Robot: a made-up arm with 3 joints. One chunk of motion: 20 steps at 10 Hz.
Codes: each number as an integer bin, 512 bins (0 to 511) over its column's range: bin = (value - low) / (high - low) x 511, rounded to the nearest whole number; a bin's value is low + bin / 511 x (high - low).
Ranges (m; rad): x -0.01..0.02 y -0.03..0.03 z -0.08..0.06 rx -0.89..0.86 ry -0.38..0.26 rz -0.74..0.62
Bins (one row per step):
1: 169 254 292 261 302 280
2: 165 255 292 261 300 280
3: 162 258 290 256 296 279
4: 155 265 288 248 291 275
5: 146 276 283 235 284 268
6: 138 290 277 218 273 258
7: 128 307 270 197 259 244
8: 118 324 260 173 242 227
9: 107 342 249 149 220 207
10: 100 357 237 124 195 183
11: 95 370 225 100 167 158
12: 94 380 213 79 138 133
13: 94 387 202 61 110 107
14: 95 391 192 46 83 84
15: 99 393 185 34 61 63
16: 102 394 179 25 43 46
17: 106 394 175 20 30 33
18: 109 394 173 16 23 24
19: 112 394 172 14 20 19
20: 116 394 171 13 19 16
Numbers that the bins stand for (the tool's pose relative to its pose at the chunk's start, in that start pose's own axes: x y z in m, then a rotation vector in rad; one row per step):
1: -0.0001 -0.0002 0.0000 0.0038 -0.0018 0.0052
2: -0.0003 -0.0001 0.0000 0.0038 -0.0043 0.0052
3: -0.0005 0.0003 -0.0005 -0.0133 -0.0093 0.0025
4: -0.0009 0.0011 -0.0011 -0.0407 -0.0155 -0.0081
5: -0.0014 0.0024 -0.0025 -0.0852 -0.0243 -0.0267
6: -0.0019 0.0041 -0.0041 -0.1434 -0.0381 -0.0533
7: -0.0025 0.0060 -0.0060 -0.2153 -0.0556 -0.0906
8: -0.0031 0.0080 -0.0088 -0.2975 -0.0769 -0.1359
9: -0.0037 0.0102 -0.0118 -0.3797 -0.1045 -0.1891
10: -0.0041 0.0119 -0.0151 -0.4653 -0.1358 -0.2530
11: -0.0044 0.0134 -0.0184 -0.5475 -0.1708 -0.3195
12: -0.0045 0.0146 -0.0216 -0.6195 -0.2072 -0.3860
13: -0.0045 0.0154 -0.0247 -0.6811 -0.2422 -0.4552
14: -0.0044 0.0159 -0.0274 -0.7325 -0.2760 -0.5164
15: -0.0042 0.0161 -0.0293 -0.7736 -0.3036 -0.5723
16: -0.0040 0.0163 -0.0310 -0.8044 -0.3261 -0.6176
17: -0.0038 0.0163 -0.0321 -0.8215 -0.3424 -0.6522
18: -0.0036 0.0163 -0.0326 -0.8352 -0.3512 -0.6761
19: -0.0034 0.0163 -0.0329 -0.8421 -0.3550 -0.6894
20: -0.0032 0.0163 -0.0332 -0.8455 -0.3562 -0.6974

